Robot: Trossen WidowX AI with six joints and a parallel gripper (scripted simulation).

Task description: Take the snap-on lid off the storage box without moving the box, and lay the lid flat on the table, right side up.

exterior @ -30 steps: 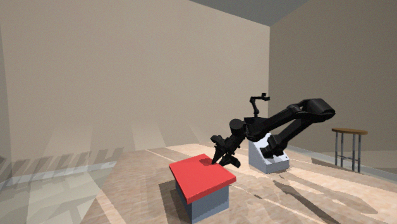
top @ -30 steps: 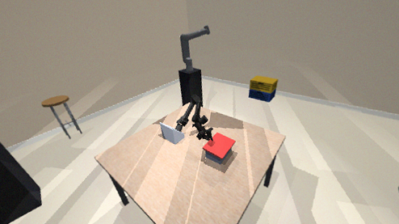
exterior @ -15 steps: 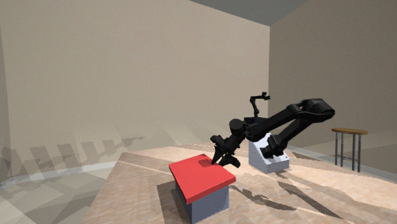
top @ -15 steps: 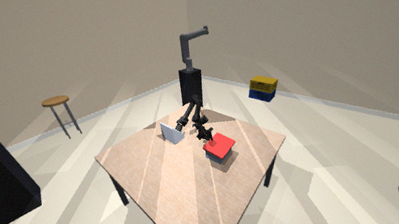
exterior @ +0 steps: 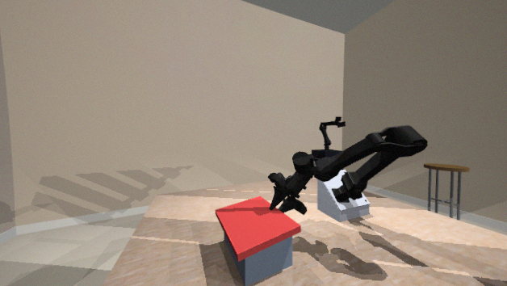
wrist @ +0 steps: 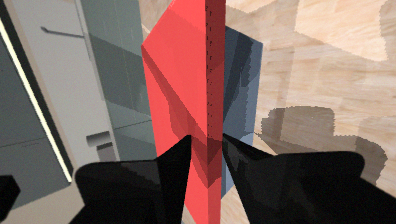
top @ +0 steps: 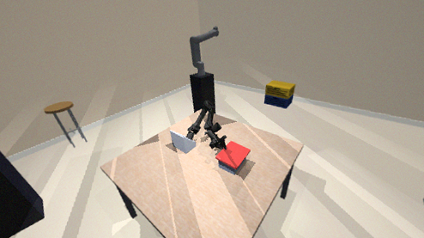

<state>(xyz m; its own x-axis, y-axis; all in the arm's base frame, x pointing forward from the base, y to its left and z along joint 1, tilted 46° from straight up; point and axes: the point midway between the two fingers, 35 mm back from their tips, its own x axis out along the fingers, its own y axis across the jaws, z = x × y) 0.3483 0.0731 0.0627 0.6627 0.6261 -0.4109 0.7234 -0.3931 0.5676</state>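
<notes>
My gripper tip is 8 cm short of the lid and 1 cm to the right of it. Round my gripper tip: storage box: 7 cm ahead, 1 cm to the left, 6 cm below.
</notes>
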